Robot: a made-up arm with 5 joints.
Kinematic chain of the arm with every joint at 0, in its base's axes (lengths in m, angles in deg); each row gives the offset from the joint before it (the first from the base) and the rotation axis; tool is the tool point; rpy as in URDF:
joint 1: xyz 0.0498 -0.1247 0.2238 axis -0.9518 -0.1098 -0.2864
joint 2: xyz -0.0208 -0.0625 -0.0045 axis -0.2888 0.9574 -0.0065
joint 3: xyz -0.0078 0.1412 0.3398 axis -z
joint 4: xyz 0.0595 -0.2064 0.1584 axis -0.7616 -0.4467 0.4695
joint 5: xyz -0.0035 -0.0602 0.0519 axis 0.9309 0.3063 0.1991
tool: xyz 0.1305 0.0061 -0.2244 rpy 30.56 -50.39 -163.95
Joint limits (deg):
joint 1: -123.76..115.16
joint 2: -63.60..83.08
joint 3: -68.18..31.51
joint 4: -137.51..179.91
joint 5: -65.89..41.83
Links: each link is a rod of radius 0.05 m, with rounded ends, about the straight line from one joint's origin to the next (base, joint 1, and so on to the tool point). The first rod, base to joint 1, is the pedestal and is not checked.
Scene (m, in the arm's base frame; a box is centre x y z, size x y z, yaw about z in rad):
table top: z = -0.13
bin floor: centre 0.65 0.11 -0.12 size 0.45 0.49 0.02 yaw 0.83
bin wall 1: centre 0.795 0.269 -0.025 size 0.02 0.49 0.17 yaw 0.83
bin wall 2: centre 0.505 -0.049 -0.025 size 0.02 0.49 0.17 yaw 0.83
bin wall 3: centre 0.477 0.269 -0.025 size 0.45 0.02 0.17 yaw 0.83
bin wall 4: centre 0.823 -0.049 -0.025 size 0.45 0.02 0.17 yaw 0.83
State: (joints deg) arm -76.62 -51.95 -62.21 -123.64 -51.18
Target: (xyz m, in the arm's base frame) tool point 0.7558 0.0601 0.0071
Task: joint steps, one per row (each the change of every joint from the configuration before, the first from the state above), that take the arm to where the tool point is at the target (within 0.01 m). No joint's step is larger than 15 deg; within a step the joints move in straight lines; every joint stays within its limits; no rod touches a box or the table.
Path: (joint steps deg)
1: 8.33 11.64 -0.60 14.84 -1.47
2: 8.33 11.64 -0.59 14.84 -1.47
3: 8.33 11.64 -0.60 14.85 -1.47
4: 8.34 11.64 -0.60 14.84 -1.47
5: 8.33 11.65 -0.60 14.84 -1.48
6: 8.33 11.64 -0.59 14.84 -1.47
7: 8.33 11.64 -0.60 14.85 -1.47
8: 8.33 11.64 -0.60 14.84 -1.47
9: 8.33 11.64 -0.59 14.84 -1.47
10: 8.34 11.64 -0.60 14.84 -1.47

